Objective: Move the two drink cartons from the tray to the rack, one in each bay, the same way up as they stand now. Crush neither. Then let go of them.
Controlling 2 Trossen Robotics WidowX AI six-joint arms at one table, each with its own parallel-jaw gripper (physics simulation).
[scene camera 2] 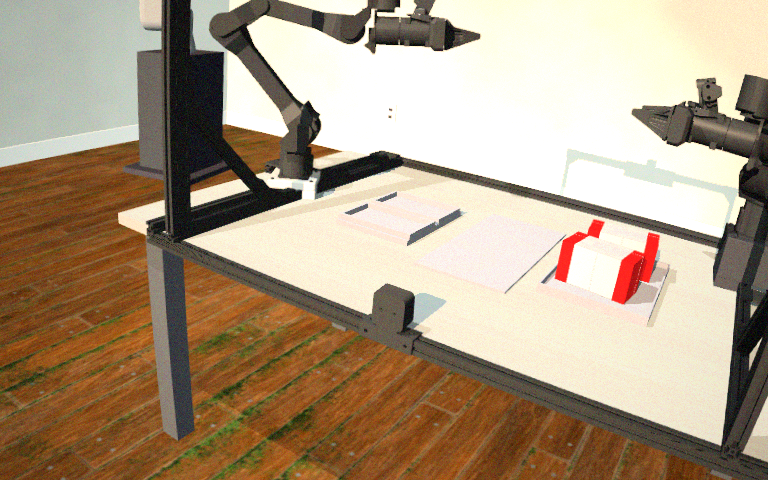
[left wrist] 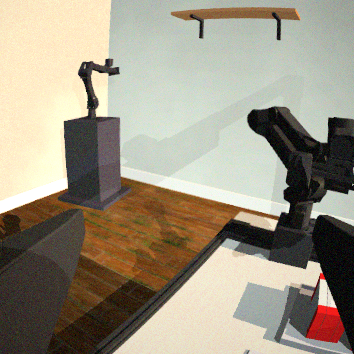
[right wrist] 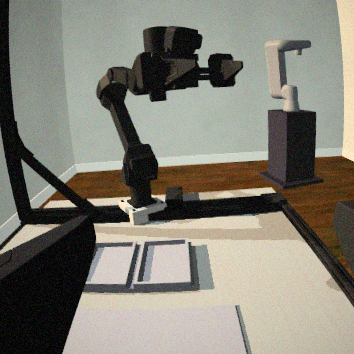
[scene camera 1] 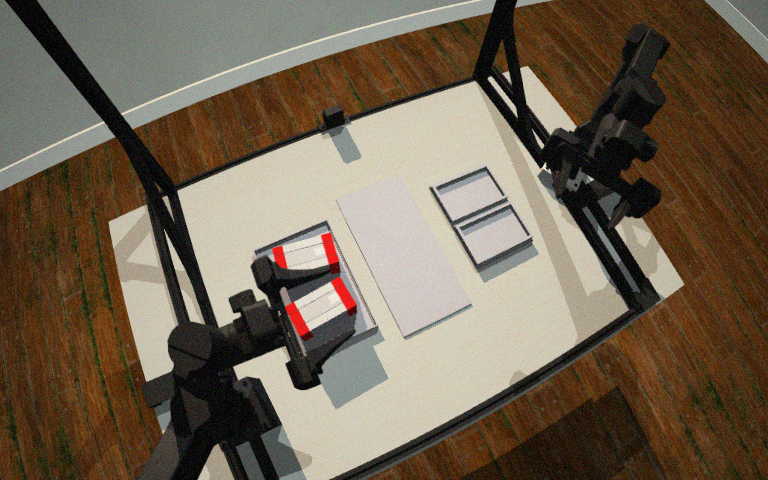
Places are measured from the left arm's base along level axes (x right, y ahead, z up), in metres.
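Pixels of known places: left gripper, fingertip midpoint: (scene camera 2: 477, 35) (left wrist: 203, 225) (right wrist: 220, 62) (scene camera 1: 584, 213); right gripper, fingertip midpoint: (scene camera 2: 637, 109) (left wrist: 336, 188) (right wrist: 218, 222) (scene camera 1: 342, 299); left arm's base, origin of the base link: (scene camera 2: 294, 175) (right wrist: 141, 201); right arm's base, origin of the base link: (scene camera 2: 754, 236) (left wrist: 297, 222) (scene camera 1: 234, 413).
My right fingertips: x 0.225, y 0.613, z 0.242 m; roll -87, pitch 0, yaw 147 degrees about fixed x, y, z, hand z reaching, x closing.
For each thing: its top centre in the pictures, then the offset to it from my right fingertips. "pt": a spot on its surface instead. Level surfaces: height alone.
- shallow tray, middle of its top: (scene camera 2: 609, 272) (scene camera 1: 312, 286) (left wrist: 350, 321) dx +0.112, dy -0.033, dz -0.262 m
- rack, middle of its top: (right wrist: 134, 259) (scene camera 2: 402, 210) (scene camera 1: 482, 210) dx -0.101, dy -0.383, dz -0.258 m
- flat pale board, its level: dz -0.274 m
- small dark block, surface spot: (scene camera 2: 392, 308) (scene camera 1: 329, 112) pt dx +0.336, dy -0.402, dz -0.241 m
Two white cartons with red ends stand side by side in the shallow tray (scene camera 1: 291, 236) (scene camera 2: 600, 305). One carton (scene camera 1: 305, 253) (scene camera 2: 600, 263) is farther back in scene camera 1. The other carton (scene camera 1: 320, 308) (scene camera 2: 625, 236) is nearer; part of a carton (left wrist: 327, 322) shows in the left wrist view. The rack (scene camera 1: 504, 255) (scene camera 2: 376, 230) (right wrist: 165, 287) has two empty bays. My right gripper (scene camera 1: 347, 301) (scene camera 2: 634, 113) (right wrist: 218, 222) is open and empty, high above the tray's level. My left gripper (scene camera 1: 587, 210) (scene camera 2: 477, 36) (left wrist: 203, 225) is open and empty, high near its own base side.
A flat pale board (scene camera 1: 402, 254) (scene camera 2: 492, 254) (right wrist: 160, 330) lies between tray and rack. A small dark block (scene camera 1: 334, 116) (scene camera 2: 392, 308) is fixed to the table's edge rail. Dark frame posts (scene camera 1: 164, 215) (scene camera 2: 176, 118) rise at the table's ends.
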